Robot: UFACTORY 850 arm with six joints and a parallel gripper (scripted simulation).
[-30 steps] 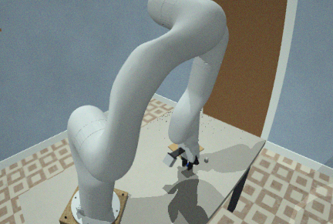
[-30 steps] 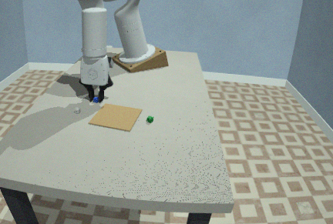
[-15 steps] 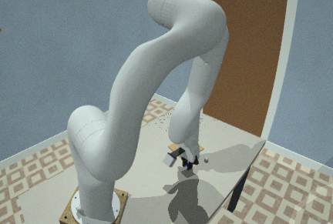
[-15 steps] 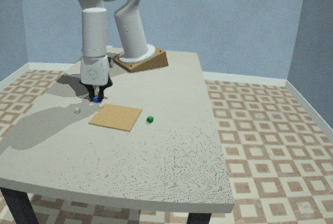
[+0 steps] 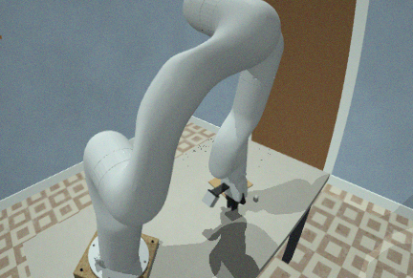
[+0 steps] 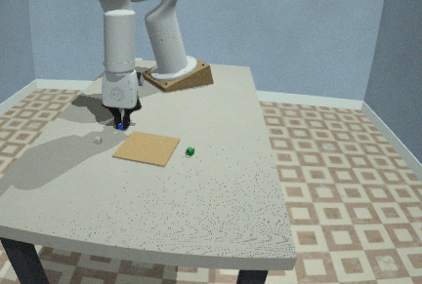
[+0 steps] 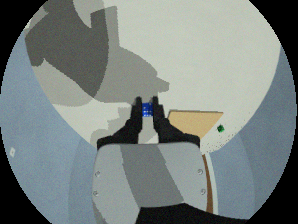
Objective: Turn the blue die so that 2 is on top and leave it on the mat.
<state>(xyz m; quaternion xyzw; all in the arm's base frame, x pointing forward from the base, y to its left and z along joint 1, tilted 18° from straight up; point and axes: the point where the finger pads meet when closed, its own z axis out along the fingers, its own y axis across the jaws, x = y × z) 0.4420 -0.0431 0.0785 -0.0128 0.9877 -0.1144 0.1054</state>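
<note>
The blue die is 1 cm below my hand and 1 cm ahead of it. Round my hand: white die: 10 cm ahead, 4 cm to the right, 1 cm below; then green die: 22 cm to the left, 10 cm ahead, 1 cm below; then tan mat: 10 cm to the left, 9 cm ahead, 2 cm below.
</note>
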